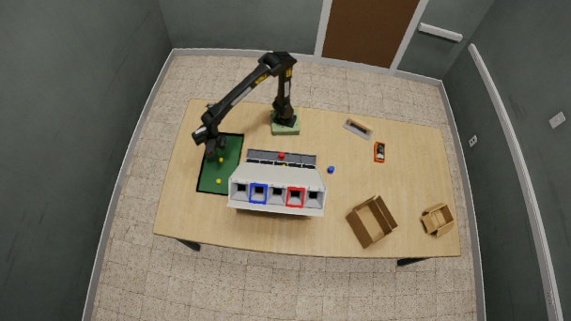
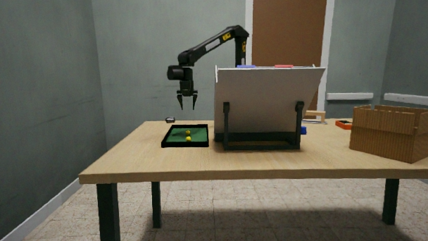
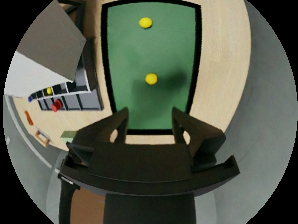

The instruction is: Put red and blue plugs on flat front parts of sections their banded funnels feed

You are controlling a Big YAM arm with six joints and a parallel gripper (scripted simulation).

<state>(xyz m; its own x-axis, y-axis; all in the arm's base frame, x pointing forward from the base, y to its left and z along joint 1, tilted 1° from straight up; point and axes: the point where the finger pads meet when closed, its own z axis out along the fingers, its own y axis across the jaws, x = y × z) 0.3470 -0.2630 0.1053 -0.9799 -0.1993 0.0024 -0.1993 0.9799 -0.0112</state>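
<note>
Now: the green marble tray 1 cm ahead of my hand and 14 cm below it. The rest, counted from my hand: cardboard box (13 cm ahead, 85 cm to the left, 8 cm below); then dark object (33 cm behind, 22 cm to the right, 13 cm below); then white cover (7 cm ahead, 35 cm to the left, 6 cm above).
</note>
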